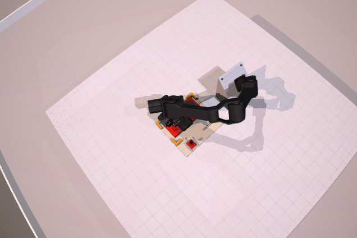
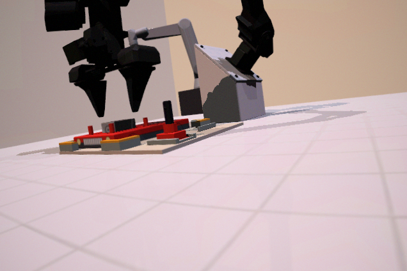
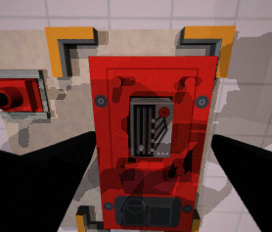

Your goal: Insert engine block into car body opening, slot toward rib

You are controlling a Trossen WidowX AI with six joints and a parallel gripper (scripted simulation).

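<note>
Right now the engine block is 3 cm below my gripper tip and 1 cm to the left of it.
</note>
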